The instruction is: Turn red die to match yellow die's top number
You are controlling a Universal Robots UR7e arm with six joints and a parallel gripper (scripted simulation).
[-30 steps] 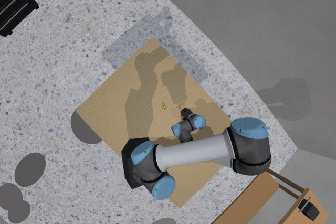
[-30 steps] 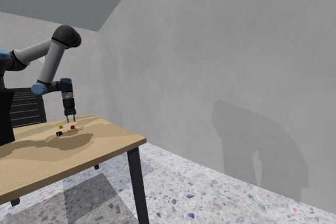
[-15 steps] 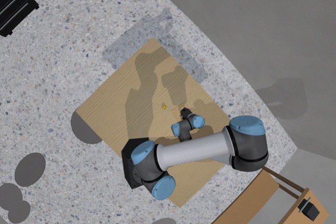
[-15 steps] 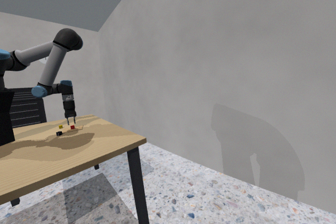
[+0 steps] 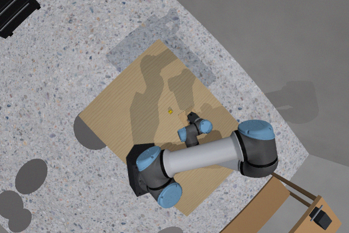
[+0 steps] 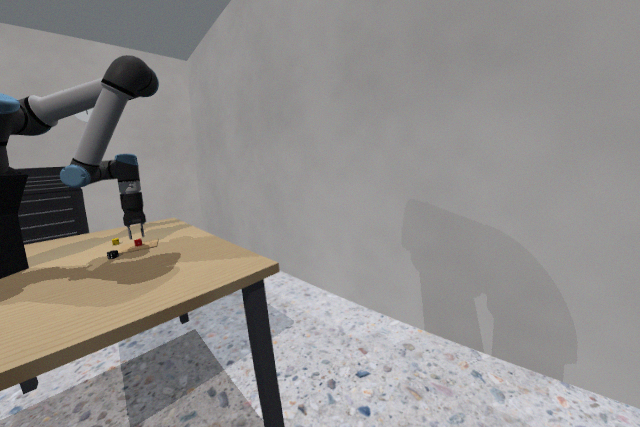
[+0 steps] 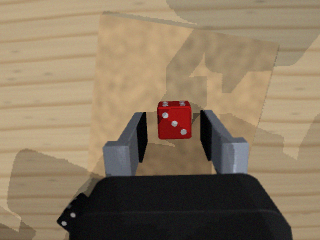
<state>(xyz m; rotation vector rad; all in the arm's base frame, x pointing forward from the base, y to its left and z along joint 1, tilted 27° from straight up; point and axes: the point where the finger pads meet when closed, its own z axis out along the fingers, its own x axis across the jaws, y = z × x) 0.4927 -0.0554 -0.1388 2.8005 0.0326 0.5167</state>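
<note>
My hand is 4 cm above the red die. The rest, counted from my hand: black die: 9 cm behind, 9 cm to the right, 4 cm below; then tan mat: 5 cm below; then yellow die: 7 cm behind, 15 cm to the left, 4 cm below.
</note>
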